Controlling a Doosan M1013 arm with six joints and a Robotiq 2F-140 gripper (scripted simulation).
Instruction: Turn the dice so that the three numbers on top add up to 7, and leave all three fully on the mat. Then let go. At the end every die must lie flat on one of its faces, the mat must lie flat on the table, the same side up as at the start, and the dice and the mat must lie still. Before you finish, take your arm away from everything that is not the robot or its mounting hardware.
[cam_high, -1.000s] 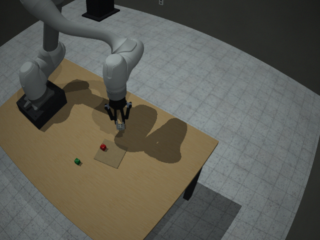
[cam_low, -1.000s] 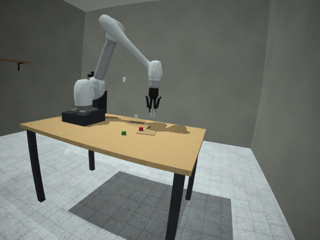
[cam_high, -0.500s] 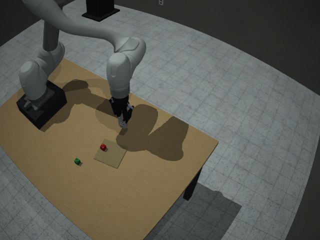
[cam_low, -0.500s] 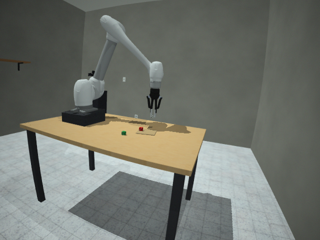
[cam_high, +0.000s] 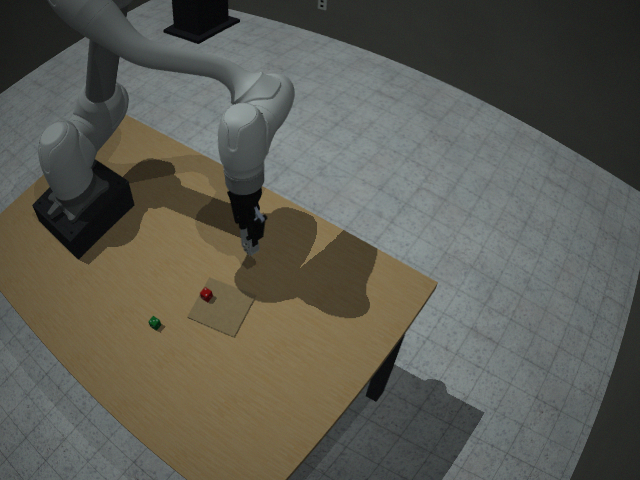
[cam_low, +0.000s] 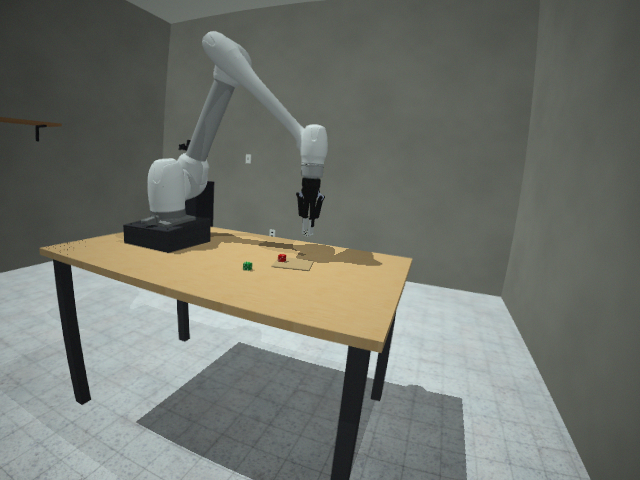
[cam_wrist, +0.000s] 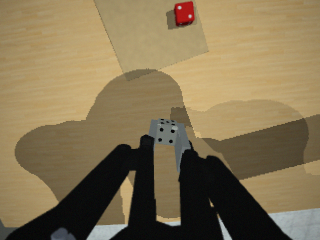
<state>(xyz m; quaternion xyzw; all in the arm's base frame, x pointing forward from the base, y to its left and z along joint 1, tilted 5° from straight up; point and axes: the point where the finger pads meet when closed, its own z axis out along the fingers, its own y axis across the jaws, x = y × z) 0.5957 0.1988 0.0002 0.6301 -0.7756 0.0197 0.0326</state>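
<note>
Right now the white die is 3 cm below my hand. From my hand the other things lie so: red die (4 cm behind, 15 cm to the right, 11 cm below); then tan mat (1 cm ahead, 14 cm to the right, 12 cm below); then green die (9 cm behind, 31 cm to the right, 11 cm below).
</note>
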